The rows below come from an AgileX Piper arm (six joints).
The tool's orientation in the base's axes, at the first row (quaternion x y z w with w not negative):
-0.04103, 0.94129, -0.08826, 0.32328
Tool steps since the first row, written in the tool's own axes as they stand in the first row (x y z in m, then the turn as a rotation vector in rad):
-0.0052, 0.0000, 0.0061, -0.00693, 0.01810, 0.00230
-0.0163, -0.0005, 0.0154, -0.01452, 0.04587, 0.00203
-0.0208, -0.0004, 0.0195, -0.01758, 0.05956, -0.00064
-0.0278, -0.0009, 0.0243, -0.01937, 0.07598, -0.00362
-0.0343, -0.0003, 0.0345, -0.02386, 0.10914, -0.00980
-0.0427, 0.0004, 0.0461, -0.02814, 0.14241, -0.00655
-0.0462, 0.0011, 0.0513, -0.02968, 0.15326, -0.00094
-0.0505, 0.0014, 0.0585, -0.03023, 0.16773, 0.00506
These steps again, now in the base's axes. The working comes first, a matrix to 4 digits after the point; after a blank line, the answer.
The tool's axes in the first row as the columns of a matrix, in the base's axes (used below as rounded here):
-0.7876, -0.0202, 0.6158
-0.1343, 0.9811, -0.1396
-0.6014, -0.1927, -0.7754

0.0079, -0.0002, -0.0016, 0.00651, 0.01837, -0.00110
0.0223, -0.0005, -0.0020, 0.01176, 0.04667, -0.00168
0.0284, -0.0003, -0.0025, 0.01225, 0.06088, -0.00041
0.0369, -0.0005, -0.0019, 0.01149, 0.07765, -0.00019
0.0483, -0.0005, -0.0061, 0.01055, 0.11165, 0.00092
0.0620, -0.0003, -0.0101, 0.01525, 0.14441, -0.00544
0.0680, 0.0001, -0.0122, 0.01970, 0.15448, -0.01095
0.0758, 0.0000, -0.0153, 0.02354, 0.16791, -0.01806

